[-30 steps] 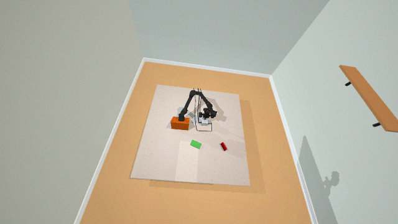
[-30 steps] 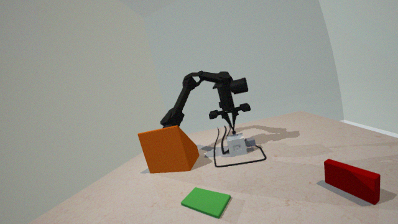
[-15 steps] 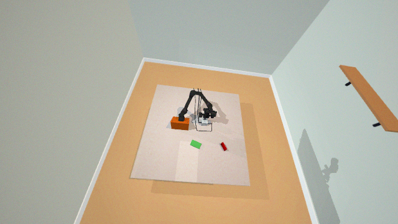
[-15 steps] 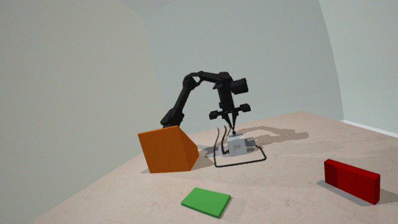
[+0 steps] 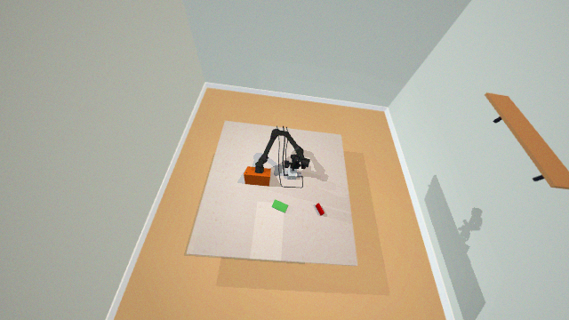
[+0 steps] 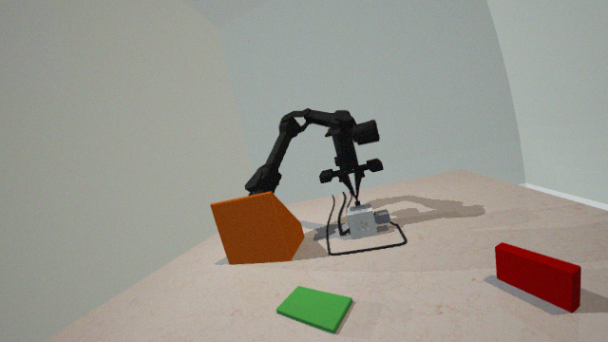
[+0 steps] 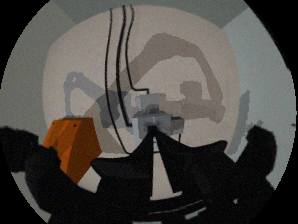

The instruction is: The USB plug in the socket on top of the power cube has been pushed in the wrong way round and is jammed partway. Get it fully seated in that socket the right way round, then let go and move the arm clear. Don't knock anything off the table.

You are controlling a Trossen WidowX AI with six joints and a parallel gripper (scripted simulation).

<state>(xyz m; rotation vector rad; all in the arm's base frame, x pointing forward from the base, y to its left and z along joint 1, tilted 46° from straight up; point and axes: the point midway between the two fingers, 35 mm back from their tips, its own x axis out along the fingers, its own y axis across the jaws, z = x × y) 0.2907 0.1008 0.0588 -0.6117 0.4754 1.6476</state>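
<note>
Right now my gripper tip is 2 cm above the black USB plug. The rest, counted from my gripper tip: green flat tile: 6 cm behind, 33 cm to the right, 10 cm below; then red block: 28 cm ahead, 31 cm to the right, 8 cm below.
</note>
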